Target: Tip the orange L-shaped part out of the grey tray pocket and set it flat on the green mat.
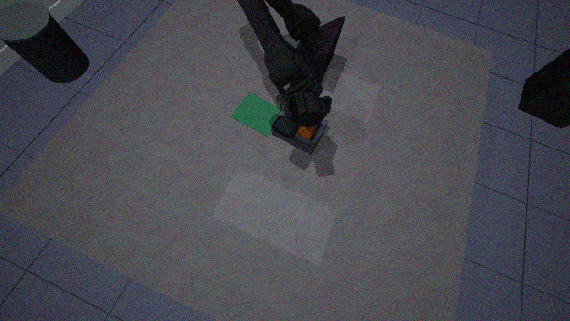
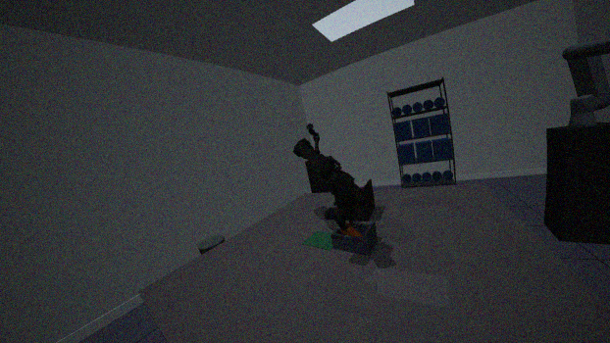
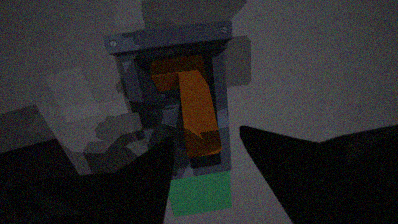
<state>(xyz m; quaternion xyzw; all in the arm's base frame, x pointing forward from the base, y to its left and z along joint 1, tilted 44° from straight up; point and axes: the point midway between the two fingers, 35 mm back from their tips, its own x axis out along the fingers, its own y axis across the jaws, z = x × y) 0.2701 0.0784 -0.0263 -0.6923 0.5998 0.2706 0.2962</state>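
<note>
My gripper tip is 5 cm above the orange L-shaped part, 3 cm to the right of it and 2 cm past it. From my gripper tip the other things lie so: green mat (15 cm to the right, 11 cm below, 1 cm behind).
</note>
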